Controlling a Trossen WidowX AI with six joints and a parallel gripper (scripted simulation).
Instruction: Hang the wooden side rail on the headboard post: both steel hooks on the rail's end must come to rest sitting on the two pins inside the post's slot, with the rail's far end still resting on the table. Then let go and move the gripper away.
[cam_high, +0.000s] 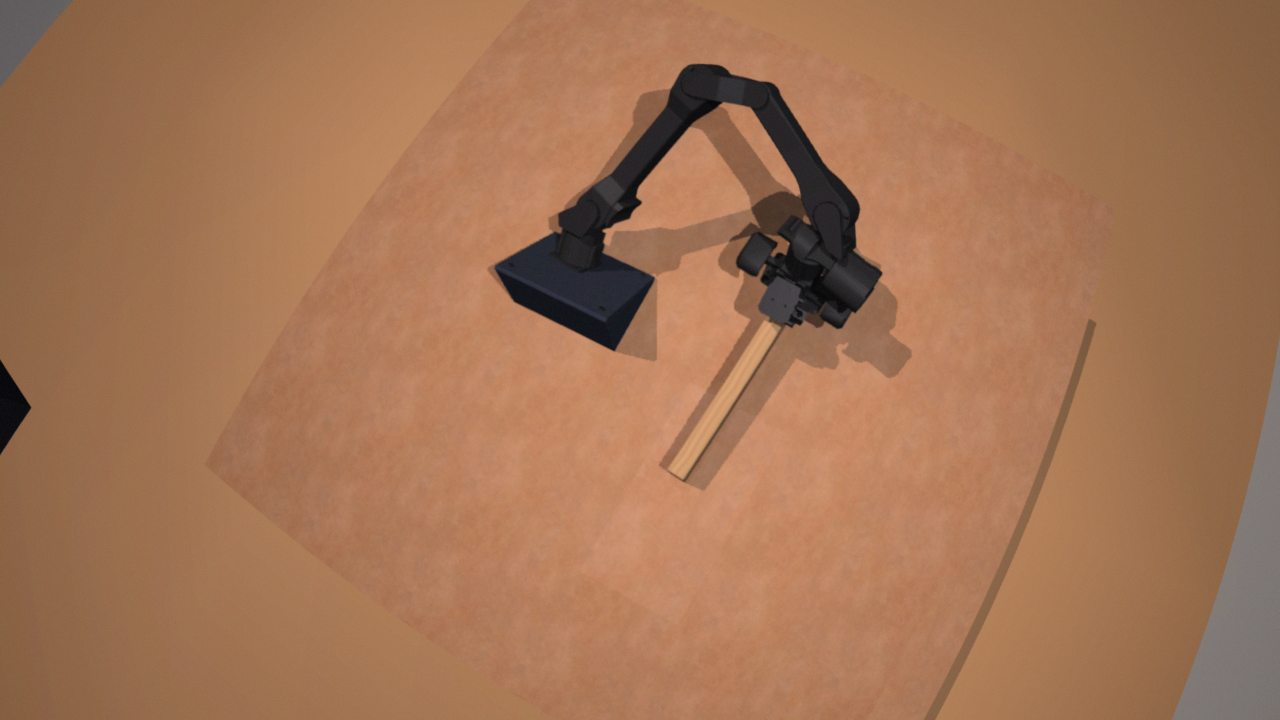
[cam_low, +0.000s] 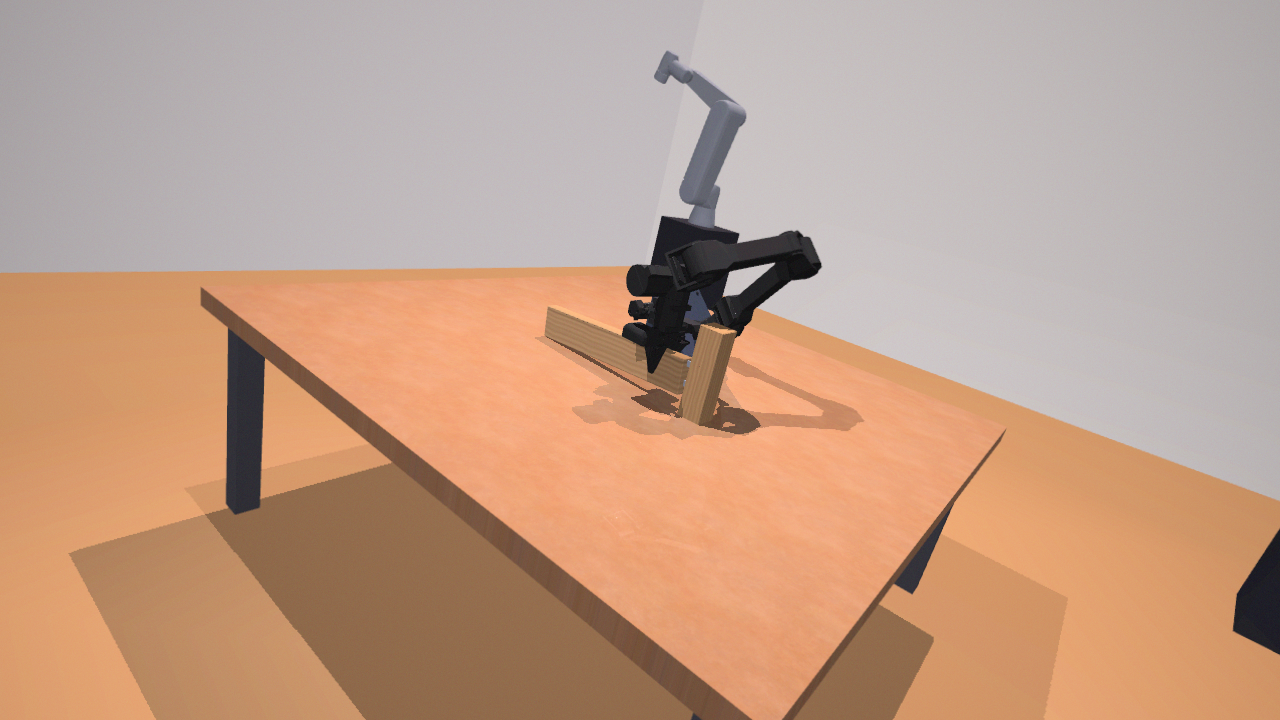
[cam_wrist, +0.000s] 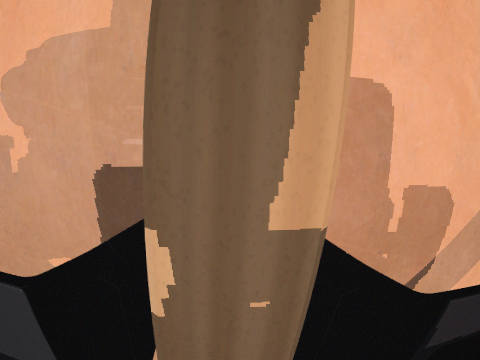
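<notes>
Right now my gripper tip is 1 cm past the wooden headboard post, 11 cm to the right of it and 4 cm below it.
</notes>
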